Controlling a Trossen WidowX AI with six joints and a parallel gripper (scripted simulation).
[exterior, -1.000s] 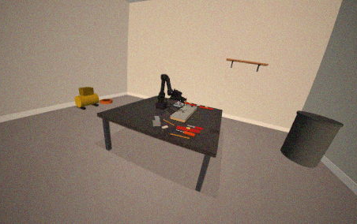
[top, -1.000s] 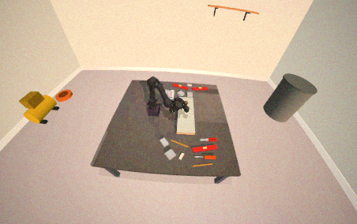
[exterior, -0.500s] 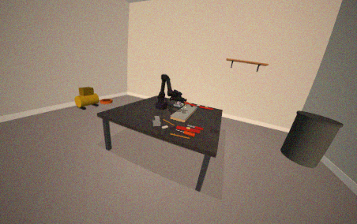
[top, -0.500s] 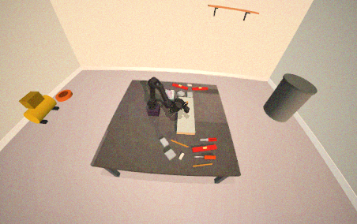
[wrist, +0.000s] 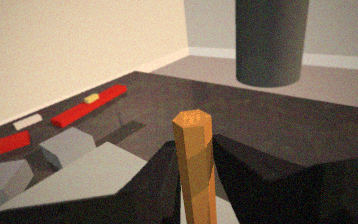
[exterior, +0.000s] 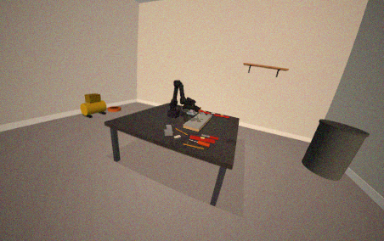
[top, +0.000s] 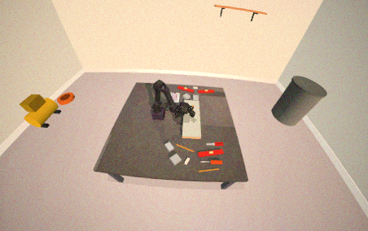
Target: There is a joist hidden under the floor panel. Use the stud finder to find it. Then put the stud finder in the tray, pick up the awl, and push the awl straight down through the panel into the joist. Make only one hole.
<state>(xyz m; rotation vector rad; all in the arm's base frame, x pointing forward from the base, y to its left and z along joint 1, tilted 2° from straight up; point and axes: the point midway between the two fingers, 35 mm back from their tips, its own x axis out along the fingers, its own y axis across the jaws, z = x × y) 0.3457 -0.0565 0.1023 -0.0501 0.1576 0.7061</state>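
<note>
The awl lies 6 cm below my gripper tip. Round my gripper tip: white tray 35 cm to the left, 19 cm behind, 17 cm below; stud finder 37 cm to the left, 19 cm behind, 14 cm below.
</note>
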